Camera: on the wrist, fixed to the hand. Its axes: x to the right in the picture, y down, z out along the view.
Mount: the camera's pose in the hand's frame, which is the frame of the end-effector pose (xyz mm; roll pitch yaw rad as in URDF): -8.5 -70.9 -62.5 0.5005 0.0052 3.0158
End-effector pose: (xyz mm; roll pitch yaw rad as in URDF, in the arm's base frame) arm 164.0 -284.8 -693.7 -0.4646 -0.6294 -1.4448
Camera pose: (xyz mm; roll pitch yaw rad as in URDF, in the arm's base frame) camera 74.3 -303.5 -718.2 0.8783 0.6857 1.5544
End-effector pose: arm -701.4 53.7 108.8 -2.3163 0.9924 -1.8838
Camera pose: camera -722.3 -17.8 167.6 2.7008 -0.8983 1.4010
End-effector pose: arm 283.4 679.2 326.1 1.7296 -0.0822 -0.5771
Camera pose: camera 320.2 742.2 265.5 -1.2285 -0.0428 2.5792
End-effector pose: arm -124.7 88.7 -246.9 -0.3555 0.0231 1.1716
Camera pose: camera -47.0 45.9 -280.6 0.8562 0.0256 -2.0861
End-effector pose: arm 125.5 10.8 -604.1 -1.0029 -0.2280 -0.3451
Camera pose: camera 81.4 -69.9 -580.5 1.4851 0.3363 2.7296
